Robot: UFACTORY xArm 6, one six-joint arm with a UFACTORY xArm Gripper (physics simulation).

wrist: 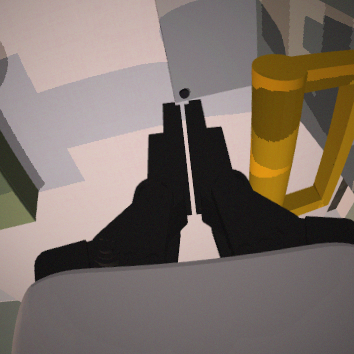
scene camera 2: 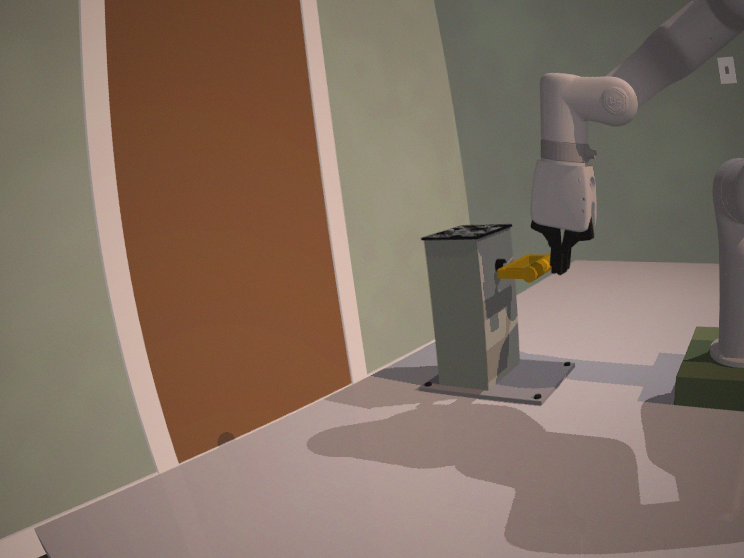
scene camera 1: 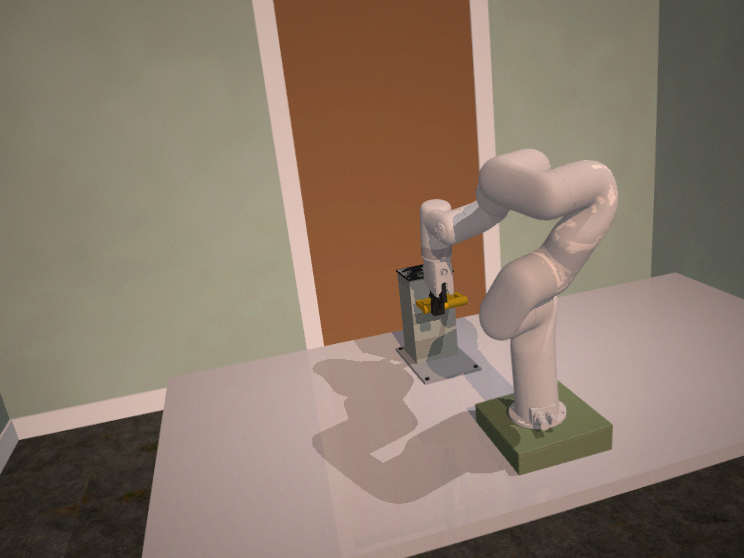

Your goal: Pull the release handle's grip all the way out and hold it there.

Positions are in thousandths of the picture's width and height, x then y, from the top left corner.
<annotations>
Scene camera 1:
my gripper: 588, 562
bolted base plate: 619, 653
</annotations>
